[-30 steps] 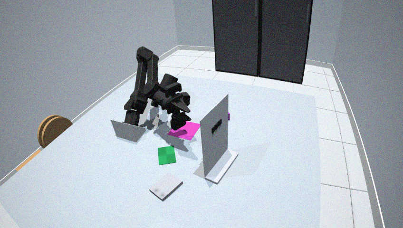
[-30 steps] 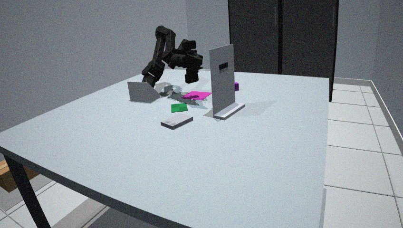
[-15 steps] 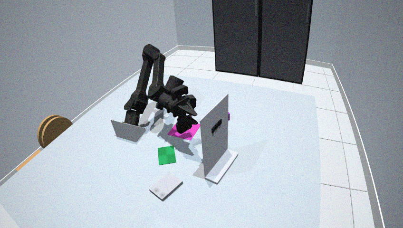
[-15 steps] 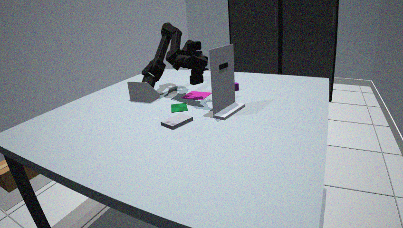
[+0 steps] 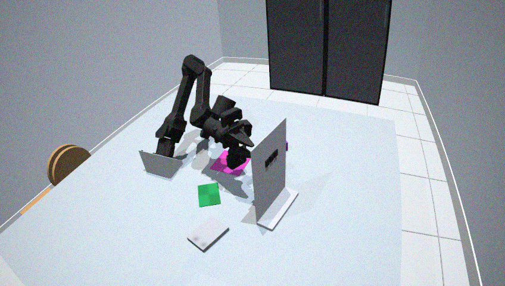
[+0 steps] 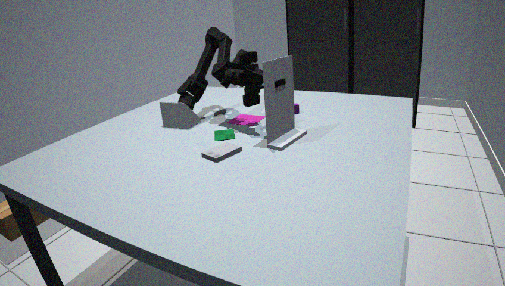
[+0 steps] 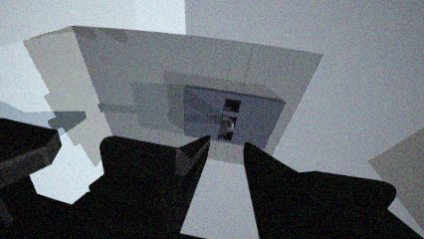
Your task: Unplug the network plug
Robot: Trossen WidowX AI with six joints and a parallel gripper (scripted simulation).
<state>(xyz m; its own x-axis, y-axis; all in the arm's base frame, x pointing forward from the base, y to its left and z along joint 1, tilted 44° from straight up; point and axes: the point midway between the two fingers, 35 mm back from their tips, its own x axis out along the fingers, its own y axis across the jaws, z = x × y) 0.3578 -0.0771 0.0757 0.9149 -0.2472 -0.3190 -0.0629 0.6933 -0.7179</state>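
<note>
Right now the network plug is 40 mm ahead of my gripper tip and 10 mm to the right of it. From my gripper tip the other things lie so: grey upright panel (60 mm ahead, 10 mm to the right, 70 mm below); flat grey slab (70 mm behind, 180 mm to the right, 180 mm below); magenta square (160 mm behind, 140 mm to the left, 190 mm below).
</note>
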